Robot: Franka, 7 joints.
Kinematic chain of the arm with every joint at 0, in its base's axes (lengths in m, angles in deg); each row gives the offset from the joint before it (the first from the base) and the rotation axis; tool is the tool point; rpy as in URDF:
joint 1: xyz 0 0 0.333 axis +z
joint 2: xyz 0 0 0 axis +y
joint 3: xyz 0 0 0.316 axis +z
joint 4: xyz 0.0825 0 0 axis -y
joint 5: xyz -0.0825 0 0.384 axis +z
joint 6: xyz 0 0 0 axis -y
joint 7: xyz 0.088 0 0 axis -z
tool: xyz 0 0 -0.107 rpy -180 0 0
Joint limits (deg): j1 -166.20..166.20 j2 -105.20..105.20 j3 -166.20..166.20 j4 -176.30..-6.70 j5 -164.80..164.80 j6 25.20..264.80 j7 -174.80..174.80
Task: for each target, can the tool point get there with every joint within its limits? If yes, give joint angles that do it. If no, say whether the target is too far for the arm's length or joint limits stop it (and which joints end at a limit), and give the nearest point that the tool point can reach.
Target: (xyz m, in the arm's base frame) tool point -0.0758 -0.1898 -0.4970
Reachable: no: joint limits stop it (at a limit: joint 2) | nearest point -0.0819 -0.2052 -0.3571 | short by 0.141 m
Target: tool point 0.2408 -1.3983 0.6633
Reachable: no: too far | nearest point 0.1418 -0.8234 0.5275 | short by 0.599 m
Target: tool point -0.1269 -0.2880 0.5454
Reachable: yes | joints -107.45 -55.80 -4.16 -158.96 54.24 145.22 14.90
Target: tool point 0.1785 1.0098 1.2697
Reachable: no: too far | nearest point 0.1103 0.6237 0.9116 | short by 0.531 m
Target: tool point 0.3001 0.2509 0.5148
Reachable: yes | joints 122.35 74.86 -130.86 -130.27 71.15 50.25 -78.39
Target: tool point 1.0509 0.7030 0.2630
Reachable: no: too far | nearest point 0.7120 0.4763 0.2856 | short by 0.408 m
